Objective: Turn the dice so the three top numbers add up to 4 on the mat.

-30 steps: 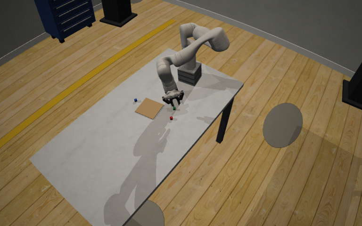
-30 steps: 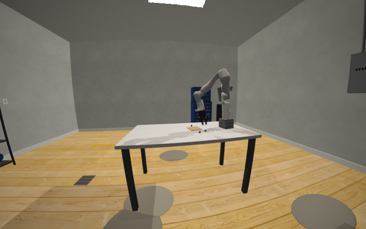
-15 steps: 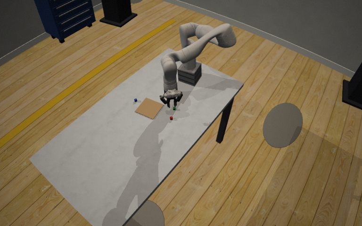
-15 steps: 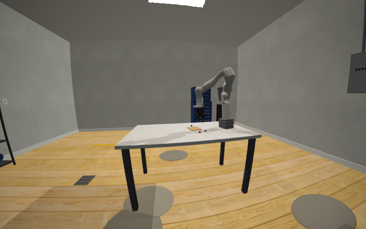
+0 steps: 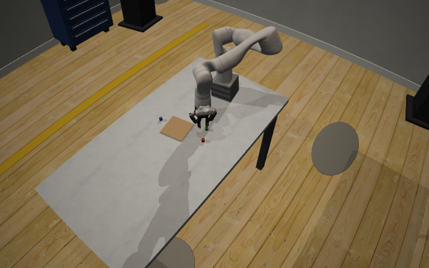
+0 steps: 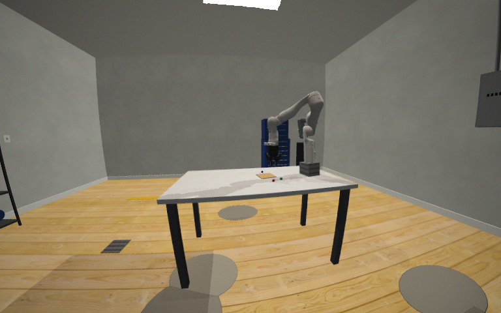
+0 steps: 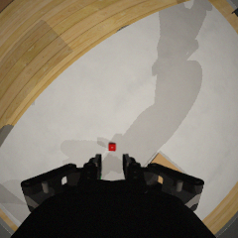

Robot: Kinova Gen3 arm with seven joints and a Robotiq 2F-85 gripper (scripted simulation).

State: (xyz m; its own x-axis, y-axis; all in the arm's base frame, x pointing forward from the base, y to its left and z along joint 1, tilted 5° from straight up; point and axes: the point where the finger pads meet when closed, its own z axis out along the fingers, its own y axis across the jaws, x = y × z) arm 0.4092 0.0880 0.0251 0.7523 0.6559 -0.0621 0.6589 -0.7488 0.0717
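Now: the red die 14 cm below my hand, 1 cm to the right of it and 1 cm behind it. Also, from my hand: blue die 29 cm to the right, 14 cm below, 2 cm behind; tan mat 18 cm to the right, 14 cm below, 2 cm behind; green die 14 cm below, 9 cm behind, 3 cm to the right.
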